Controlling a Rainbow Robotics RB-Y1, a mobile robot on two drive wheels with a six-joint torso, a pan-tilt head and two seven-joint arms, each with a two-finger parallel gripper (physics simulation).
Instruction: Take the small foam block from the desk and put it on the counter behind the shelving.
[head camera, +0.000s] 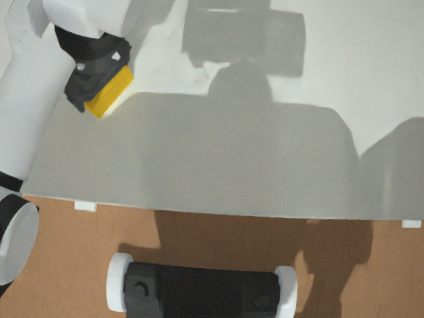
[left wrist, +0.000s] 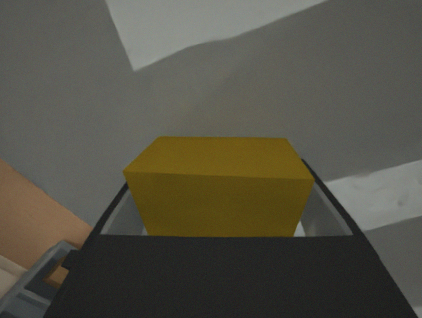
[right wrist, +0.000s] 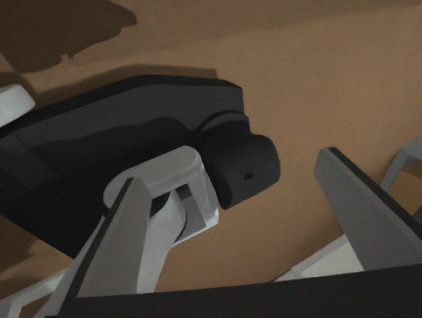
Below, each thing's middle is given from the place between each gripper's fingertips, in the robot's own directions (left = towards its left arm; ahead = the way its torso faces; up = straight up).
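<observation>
Yellow foam block (head camera: 105, 98): 1 cm to the right of my left hand, 2 cm above it. Yellow foam block again: 750 mm ahead of my right hand, 430 mm to the left of it, 230 mm above it.
</observation>
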